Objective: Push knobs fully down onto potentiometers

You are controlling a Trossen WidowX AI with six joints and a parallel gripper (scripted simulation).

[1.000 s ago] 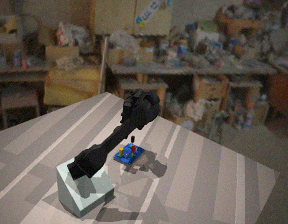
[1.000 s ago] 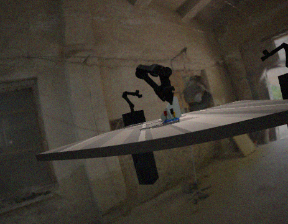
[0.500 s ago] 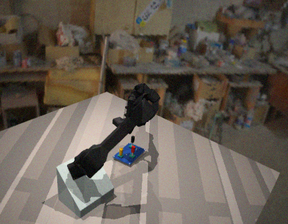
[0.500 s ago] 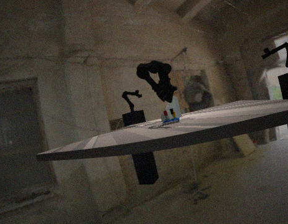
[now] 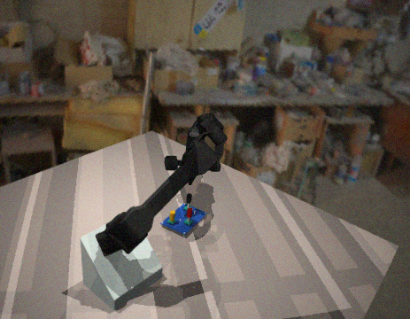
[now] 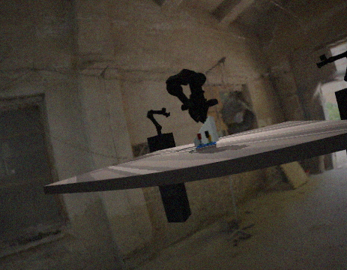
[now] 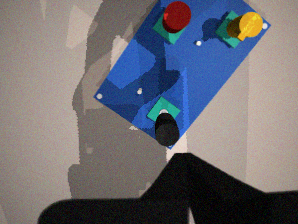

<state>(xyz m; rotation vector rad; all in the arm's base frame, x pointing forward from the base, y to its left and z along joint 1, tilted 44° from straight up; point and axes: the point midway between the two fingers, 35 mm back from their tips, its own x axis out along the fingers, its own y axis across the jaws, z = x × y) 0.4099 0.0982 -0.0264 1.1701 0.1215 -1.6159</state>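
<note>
Now: the black knob 60 mm below my gripper tip and 10 mm ahead of it. The rest, counted from my gripper tip: yellow knob (90 mm behind, 80 mm below, 20 mm to the right).
</note>
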